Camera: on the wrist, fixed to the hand. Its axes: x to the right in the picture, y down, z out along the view.
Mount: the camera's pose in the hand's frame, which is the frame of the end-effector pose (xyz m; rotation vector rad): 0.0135 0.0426 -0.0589 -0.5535 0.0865 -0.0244
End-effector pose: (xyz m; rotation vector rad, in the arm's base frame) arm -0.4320 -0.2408 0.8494 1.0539 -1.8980 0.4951
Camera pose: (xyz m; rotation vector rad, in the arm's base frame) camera -0.4407 -0.1833 0.8950 0.6747 -1.7925 -0.0102
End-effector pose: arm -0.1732 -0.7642 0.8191 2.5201 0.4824 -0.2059
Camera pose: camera -0.1419 -0.7608 0.8860 1.9872 0.5212 0.0290
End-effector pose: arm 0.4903 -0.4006 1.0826 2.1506 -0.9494 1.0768
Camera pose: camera 0.4364 -0.3883 1.1317 1.6450 -1.0326 0.7713
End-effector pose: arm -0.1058 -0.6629 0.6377 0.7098 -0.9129 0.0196
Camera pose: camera -0.0681 -0.6000 0.6474 0.2026 -0.7768 -0.2156
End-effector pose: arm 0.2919 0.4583 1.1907 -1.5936 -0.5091 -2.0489
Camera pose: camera 0.2680 0.3884 1.1889 -1.7814 0.0877 -2.4003
